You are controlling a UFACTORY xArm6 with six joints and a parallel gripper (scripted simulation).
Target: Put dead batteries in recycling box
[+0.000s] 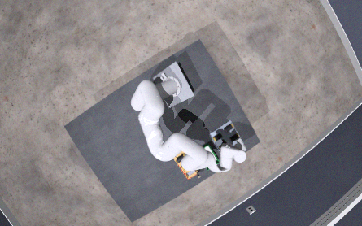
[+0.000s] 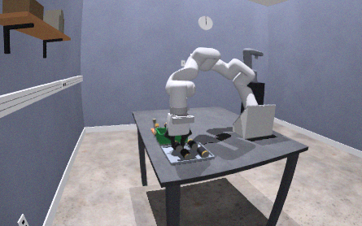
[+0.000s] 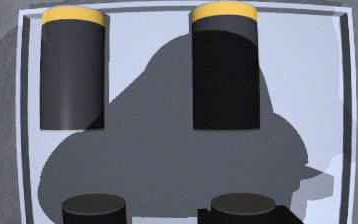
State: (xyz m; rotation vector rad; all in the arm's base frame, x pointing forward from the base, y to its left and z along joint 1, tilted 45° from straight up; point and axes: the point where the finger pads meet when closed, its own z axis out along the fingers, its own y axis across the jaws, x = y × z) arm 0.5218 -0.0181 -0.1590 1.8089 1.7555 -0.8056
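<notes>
My gripper is now 4 cm to the right of the grey tray, 3 cm past it and 3 cm above it. From my hand the other things lie so: green recycling box (14 cm to the right, 2 cm below, 1 cm behind).
</notes>
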